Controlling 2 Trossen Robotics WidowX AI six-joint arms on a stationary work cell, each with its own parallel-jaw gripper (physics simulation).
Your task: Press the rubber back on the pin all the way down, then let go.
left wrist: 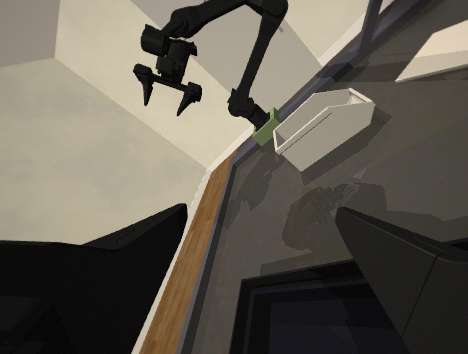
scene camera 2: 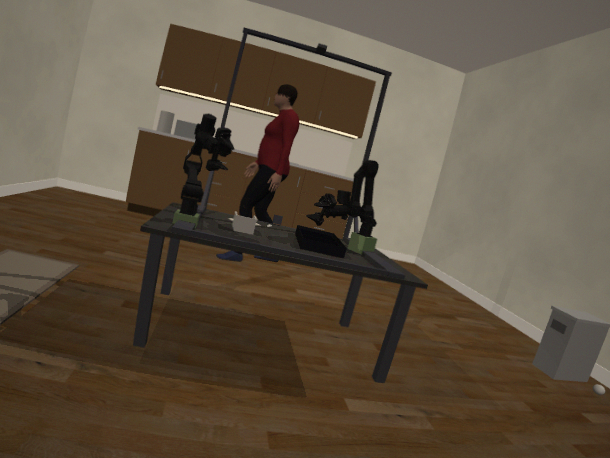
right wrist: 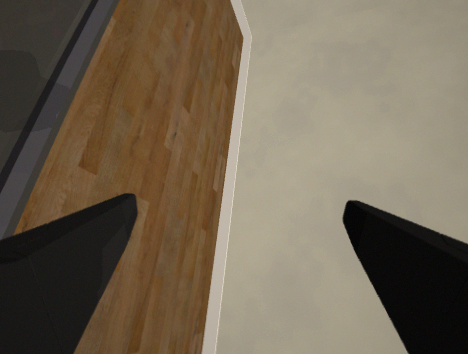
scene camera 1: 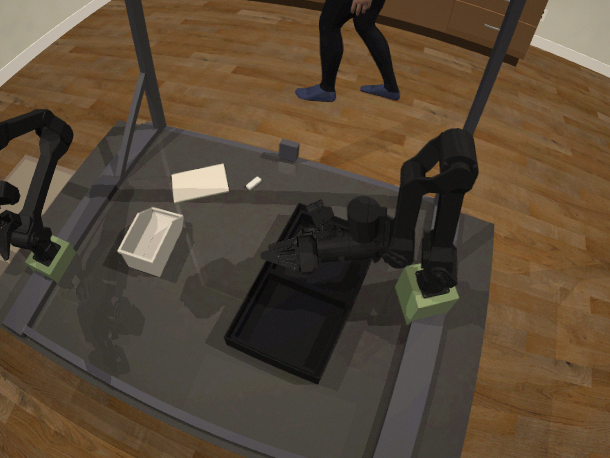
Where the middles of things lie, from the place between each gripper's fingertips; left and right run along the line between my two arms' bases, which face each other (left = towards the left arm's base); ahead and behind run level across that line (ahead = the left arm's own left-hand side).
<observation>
My right gripper is now 28 cm above the white box (scene camera 1: 147,245), 25 cm past it and 19 cm to the right of it. From my right hand the other things lie so: black two-compartment tray (scene camera 1: 291,321): 57 cm to the left, 29 cm below, 17 cm behind.
My left hand is 9 cm to the right of the black two-compartment tray and 14 cm above it. Also, from my left hand: white box: 9 cm behind, 29 cm to the right, 13 cm below.
</observation>
